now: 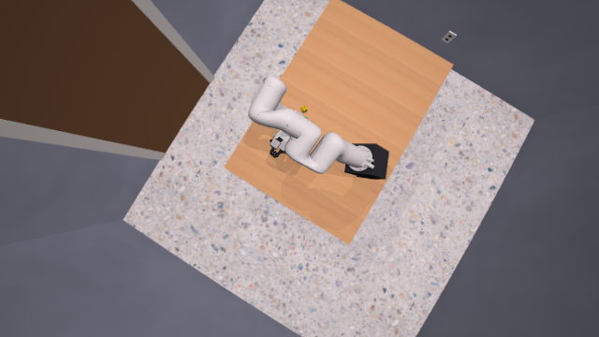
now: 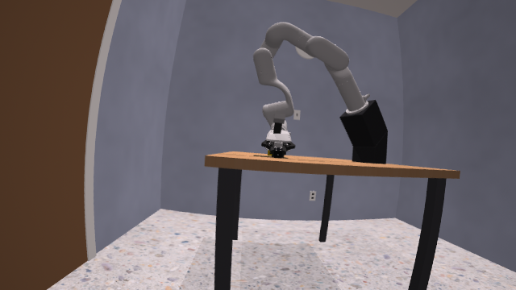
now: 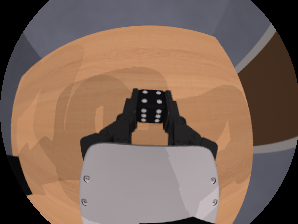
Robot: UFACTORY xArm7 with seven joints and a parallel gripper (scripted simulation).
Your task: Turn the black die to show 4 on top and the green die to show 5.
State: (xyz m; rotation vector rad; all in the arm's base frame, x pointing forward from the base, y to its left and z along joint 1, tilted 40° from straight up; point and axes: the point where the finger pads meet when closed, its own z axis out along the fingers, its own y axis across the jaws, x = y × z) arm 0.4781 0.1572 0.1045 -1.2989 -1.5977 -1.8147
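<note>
The black die is 1 cm to the left of my hand. Round my hand: yellow die (2 cm behind, 33 cm to the right, 1 cm below); tan mat (1 cm ahead, 14 cm to the right, 2 cm below); green die (5 cm behind, 27 cm to the right, 1 cm below).
</note>
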